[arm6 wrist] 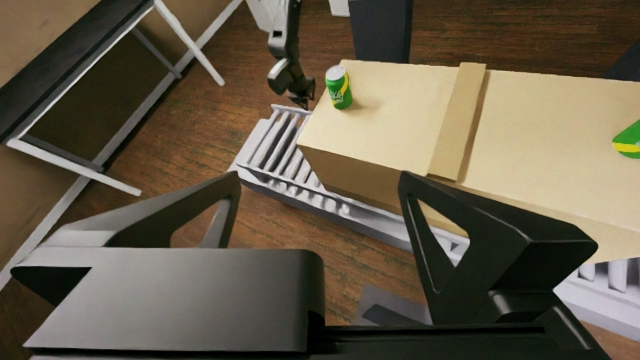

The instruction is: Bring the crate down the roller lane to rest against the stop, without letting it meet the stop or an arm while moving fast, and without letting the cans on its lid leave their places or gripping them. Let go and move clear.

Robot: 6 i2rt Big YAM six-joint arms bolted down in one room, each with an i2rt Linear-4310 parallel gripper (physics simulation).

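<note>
The pale crate (pixel 540 140) sits on the grey roller lane (pixel 382 231), its right end outside the view; bare rollers show beyond its left end. A green can (pixel 339 90) stands upright near the lid's far left corner. A second green can (pixel 630 142) is cut off by the right edge, so its stance cannot be told. My arm6 gripper (pixel 319 175) is open and empty, on the near side of the crate. Another arm's small dark gripper (pixel 309 96) is just off the crate's left end; which arm it is, its opening and any contact cannot be told. I cannot make out the stop.
A raised strip (pixel 457 125) crosses the crate lid. A dark-topped table with white legs (pixel 187 40) stands at the upper left by the wall. A dark post (pixel 381 30) stands behind the crate. A grey plate (pixel 372 300) lies on the floor between my fingers.
</note>
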